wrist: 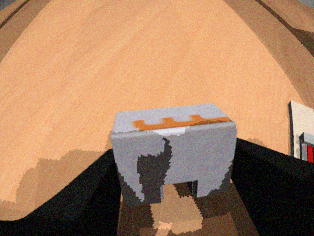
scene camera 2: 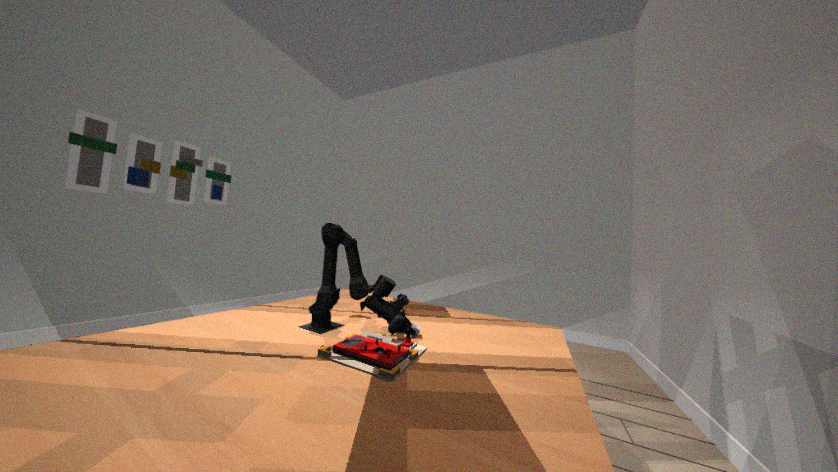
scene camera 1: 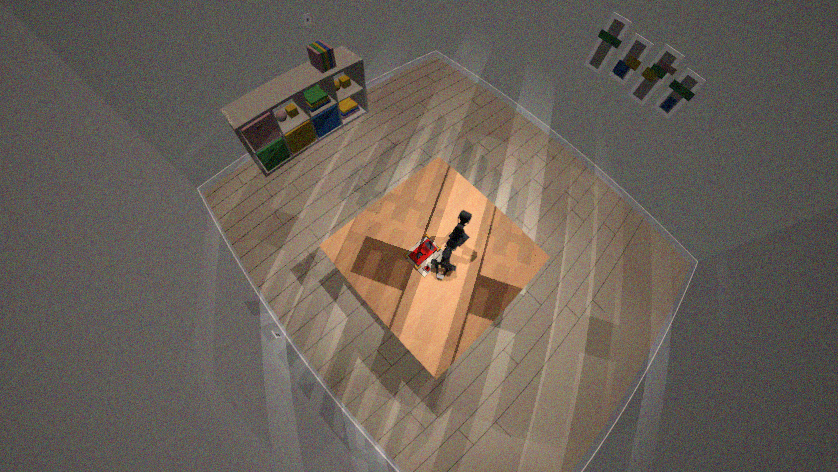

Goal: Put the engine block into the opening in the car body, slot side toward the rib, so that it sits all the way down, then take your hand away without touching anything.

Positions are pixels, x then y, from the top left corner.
Labels:
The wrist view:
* my gripper: 172,151
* engine block: 195,144
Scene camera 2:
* my gripper: 414,330
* red car body: 384,355

